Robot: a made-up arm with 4 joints. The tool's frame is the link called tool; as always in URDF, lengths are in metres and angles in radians. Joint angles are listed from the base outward.
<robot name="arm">
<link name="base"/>
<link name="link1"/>
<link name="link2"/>
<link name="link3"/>
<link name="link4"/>
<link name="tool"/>
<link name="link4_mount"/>
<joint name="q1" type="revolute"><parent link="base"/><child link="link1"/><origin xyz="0 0 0.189" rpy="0 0 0"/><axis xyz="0 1 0"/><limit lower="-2.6" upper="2.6"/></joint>
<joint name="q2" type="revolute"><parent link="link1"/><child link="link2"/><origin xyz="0.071 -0.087 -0.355" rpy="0 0 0"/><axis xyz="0 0 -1"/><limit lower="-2.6" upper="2.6"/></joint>
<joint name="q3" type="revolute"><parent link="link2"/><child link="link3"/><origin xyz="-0.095 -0.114 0.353" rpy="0 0 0"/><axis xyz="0 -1 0"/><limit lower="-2.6" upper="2.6"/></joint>
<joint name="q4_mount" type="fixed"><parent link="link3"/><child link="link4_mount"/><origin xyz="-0.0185 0.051 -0.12" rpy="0 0 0"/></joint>
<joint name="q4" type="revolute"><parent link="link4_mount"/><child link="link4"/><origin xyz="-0.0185 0.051 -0.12" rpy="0 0 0"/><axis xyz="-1 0 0"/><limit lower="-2.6" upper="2.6"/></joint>
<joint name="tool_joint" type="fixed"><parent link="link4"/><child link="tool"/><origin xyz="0.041 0.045 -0.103" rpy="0 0 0"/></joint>
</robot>
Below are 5 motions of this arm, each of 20 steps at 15 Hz.
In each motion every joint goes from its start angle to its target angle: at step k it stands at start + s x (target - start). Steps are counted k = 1, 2, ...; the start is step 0. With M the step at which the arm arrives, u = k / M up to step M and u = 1 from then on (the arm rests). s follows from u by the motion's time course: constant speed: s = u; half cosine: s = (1 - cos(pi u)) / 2; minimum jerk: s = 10 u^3 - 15 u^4 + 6 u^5.
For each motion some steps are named. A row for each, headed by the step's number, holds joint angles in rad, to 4 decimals.
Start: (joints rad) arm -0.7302 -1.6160 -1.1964 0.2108
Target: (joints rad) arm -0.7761 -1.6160 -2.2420 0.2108
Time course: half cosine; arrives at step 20
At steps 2, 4, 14, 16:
2: -0.7313 -1.6160 -1.2220 0.2108
4: -0.7346 -1.6160 -1.2962 0.2108
14: -0.7666 -1.6160 -2.0265 0.2108
16: -0.7717 -1.6160 -2.1422 0.2108

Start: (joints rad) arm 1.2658 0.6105 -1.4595 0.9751
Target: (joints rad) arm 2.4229 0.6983 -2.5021 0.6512
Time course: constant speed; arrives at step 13
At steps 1, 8, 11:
1: 1.3548 0.6173 -1.5397 0.9502
8: 1.9779 0.6645 -2.1011 0.7758
11: 2.2449 0.6848 -2.3417 0.7010

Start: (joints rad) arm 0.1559 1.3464 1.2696 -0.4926
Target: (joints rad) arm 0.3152 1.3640 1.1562 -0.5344
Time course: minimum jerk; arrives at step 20
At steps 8, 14, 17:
8: 0.2065 1.3520 1.2336 -0.5059
14: 0.2892 1.3611 1.1747 -0.5276
17: 0.3110 1.3635 1.1592 -0.5333

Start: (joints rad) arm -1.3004 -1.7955 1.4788 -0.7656
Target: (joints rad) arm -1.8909 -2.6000 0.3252 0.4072
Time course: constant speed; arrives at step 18
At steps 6, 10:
6: -1.4972 -2.0637 1.0943 -0.3747
10: -1.6285 -2.2424 0.8379 -0.1140

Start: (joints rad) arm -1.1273 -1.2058 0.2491 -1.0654
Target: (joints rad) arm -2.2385 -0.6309 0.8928 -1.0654
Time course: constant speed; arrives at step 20
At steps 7, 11, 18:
7: -1.5162 -1.0046 0.4744 -1.0654
11: -1.7385 -0.8896 0.6031 -1.0654
18: -2.1274 -0.6884 0.8284 -1.0654

